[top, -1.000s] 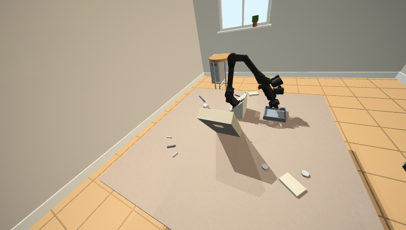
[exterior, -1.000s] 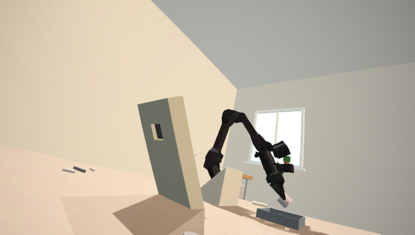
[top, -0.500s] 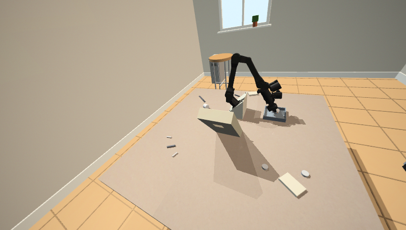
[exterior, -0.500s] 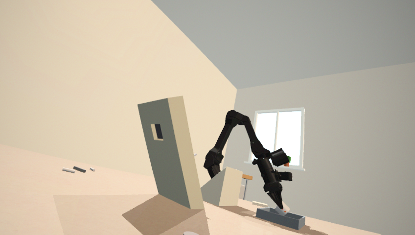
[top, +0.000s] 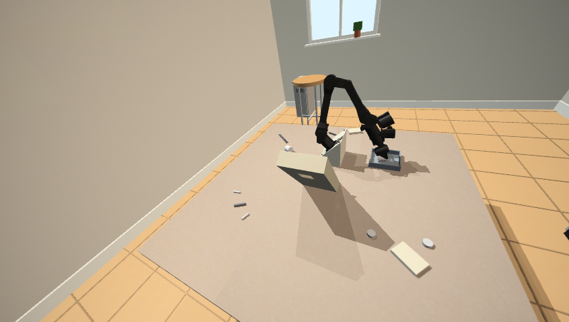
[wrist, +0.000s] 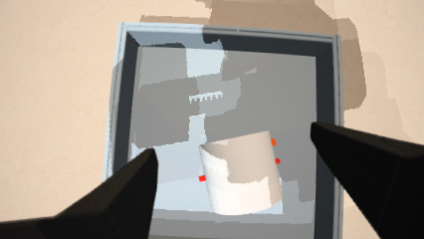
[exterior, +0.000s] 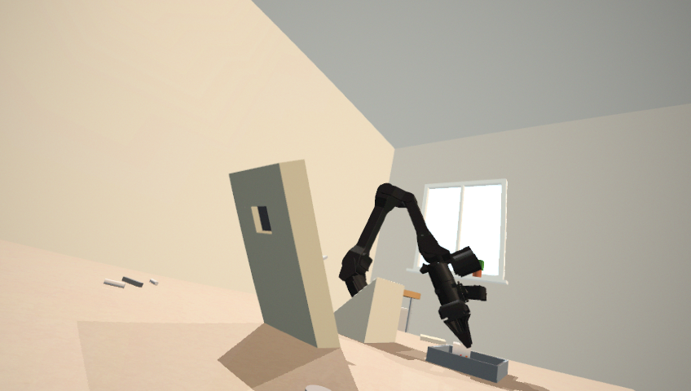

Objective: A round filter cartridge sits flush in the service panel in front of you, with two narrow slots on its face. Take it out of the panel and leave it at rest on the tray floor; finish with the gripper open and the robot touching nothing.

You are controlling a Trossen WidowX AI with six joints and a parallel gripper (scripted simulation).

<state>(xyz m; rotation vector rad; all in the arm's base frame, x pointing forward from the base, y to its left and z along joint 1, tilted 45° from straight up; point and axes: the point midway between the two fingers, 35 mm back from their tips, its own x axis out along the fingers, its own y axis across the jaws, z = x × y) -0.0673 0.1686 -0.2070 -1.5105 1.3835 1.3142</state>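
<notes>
The filter cartridge is 20 mm to the right of my gripper tip, 20 mm below it and 10 mm ahead of it. Round my gripper tip: cream service panel (380 mm ahead, 270 mm to the right, 110 mm above); then grey-blue tray (40 mm below).
</notes>
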